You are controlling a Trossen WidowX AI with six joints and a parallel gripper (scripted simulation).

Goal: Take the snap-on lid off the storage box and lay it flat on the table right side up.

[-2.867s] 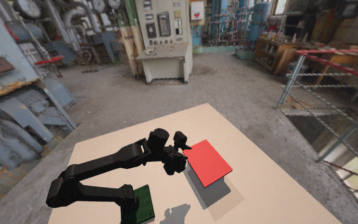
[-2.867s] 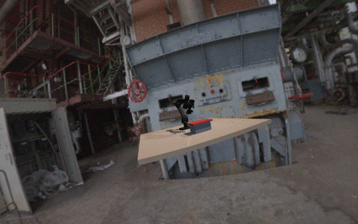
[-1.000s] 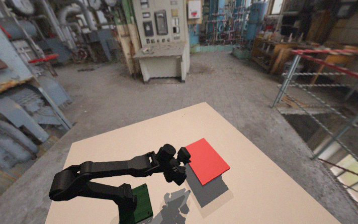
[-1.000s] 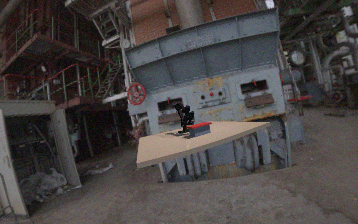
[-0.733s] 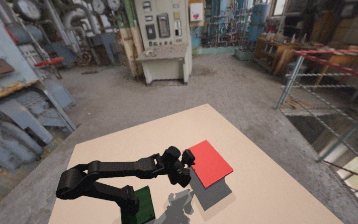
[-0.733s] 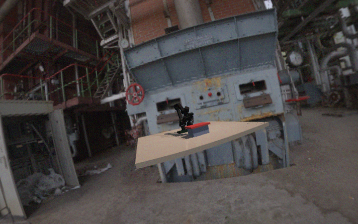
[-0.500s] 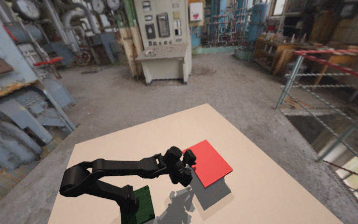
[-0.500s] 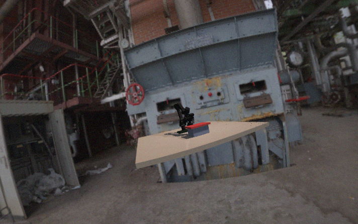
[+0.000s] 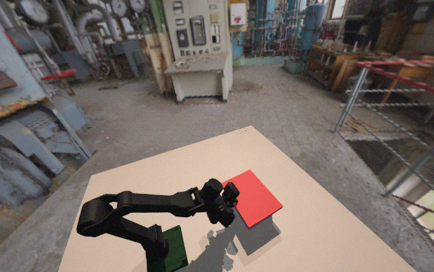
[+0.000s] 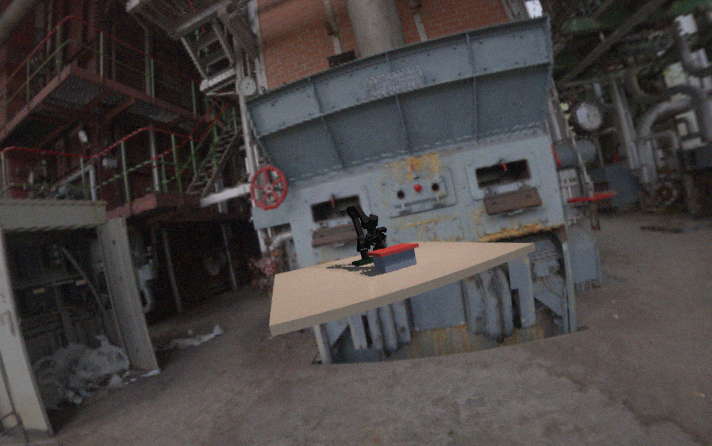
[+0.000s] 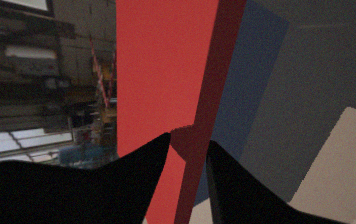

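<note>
My gripper tip is now 7 cm short of the red lid and 2 cm to the right of it. The rest, counted from my gripper tip: storage box: 7 cm ahead, 2 cm to the left, 5 cm below.
</note>
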